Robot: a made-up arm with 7 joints.
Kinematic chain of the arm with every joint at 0, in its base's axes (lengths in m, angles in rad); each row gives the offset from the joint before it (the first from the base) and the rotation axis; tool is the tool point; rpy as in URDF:
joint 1: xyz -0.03 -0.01 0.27 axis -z
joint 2: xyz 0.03 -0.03 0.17 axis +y
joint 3: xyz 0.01 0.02 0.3 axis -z
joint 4: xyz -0.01 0 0.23 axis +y
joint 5: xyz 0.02 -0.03 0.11 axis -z
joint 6: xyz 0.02 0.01 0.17 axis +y
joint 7: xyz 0 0.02 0.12 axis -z
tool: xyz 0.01 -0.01 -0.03 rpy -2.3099 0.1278 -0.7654
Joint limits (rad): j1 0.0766..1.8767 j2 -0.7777..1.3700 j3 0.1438..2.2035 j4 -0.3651..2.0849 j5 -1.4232..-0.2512 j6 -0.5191..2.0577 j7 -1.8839..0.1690
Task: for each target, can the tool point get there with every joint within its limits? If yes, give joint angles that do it. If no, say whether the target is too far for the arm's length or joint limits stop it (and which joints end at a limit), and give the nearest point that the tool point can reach.
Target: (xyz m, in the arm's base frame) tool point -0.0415 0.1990 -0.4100
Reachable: no: joint limits stop it (at a limit: joint 1, joint 2, joint 3, joint 4, joint 7) | nearest point 0.3476 -0.0617 0.2179 | short by 0.783 m
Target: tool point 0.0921 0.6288 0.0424
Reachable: no: joint limits stop it (at a limit: joint 1, joint 2, joint 3, joint 4, joint 5, joint 6, joint 7) | nearest point -0.1397 0.4072 0.5461 | short by 0.597 m
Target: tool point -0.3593 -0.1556 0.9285
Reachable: yes | joints 0.4190 -0.4893 1.9008 1.1439 -0.6217 1.8294 -1.6688
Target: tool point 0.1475 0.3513 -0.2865
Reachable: no: joint limits stop it (at a limit: joint 1, joint 2, joint 3, joint 4, joint 7) | nearest point 0.3712 -0.0378 0.2192 | short by 0.676 m
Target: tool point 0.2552 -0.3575 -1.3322
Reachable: no: too far | nearest point 0.3063 -0.4198 0.1755 | short by 1.510 m
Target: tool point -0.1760 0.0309 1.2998
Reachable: yes | joints 0.6584 -0.3627 0.5449 0.2778 -0.4925 0.2911 -1.3375
